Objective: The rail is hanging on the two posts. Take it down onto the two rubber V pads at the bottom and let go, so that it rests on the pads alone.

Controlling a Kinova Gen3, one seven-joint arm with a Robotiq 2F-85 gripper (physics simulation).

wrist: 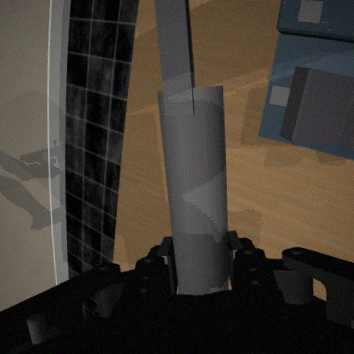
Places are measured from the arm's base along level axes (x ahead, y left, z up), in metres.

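Pixels of known places: gripper, between the fingertips: [200, 249].
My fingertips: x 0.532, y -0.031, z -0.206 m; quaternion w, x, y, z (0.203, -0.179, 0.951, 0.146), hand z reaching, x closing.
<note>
Behind a point stands the place of what it marks.
The rail [197, 165] @[y -0.093, x 0.534, z -0.178 m] shows as a thick grey cylinder with a flat grey bar [175, 45] @[y -0.136, x 0.550, z -0.175 m] running from its far end to the top of the view. My gripper [200, 249] @[y -0.031, x 0.532, z -0.206 m] is shut on the near end of the cylinder, with one finger on each side. A dark grey block [325, 107] @[y -0.124, x 0.494, z -0.208 m] with a slanted side face sits on a blue base at the right; it may be one of the V pads, but I cannot tell for certain. The rail is left of this block, apart from it in the view. The posts cannot be made out, and the bar's far end is out of view.
The blue base [272, 120] @[y -0.108, x 0.519, z -0.241 m] fills the upper right, with small pale squares on it and a raised blue part behind the block. A wooden surface [295, 200] @[y -0.066, x 0.492, z -0.242 m] lies below the rail. A black tiled strip [95, 125] and a pale rim [57, 150] run along the left.
</note>
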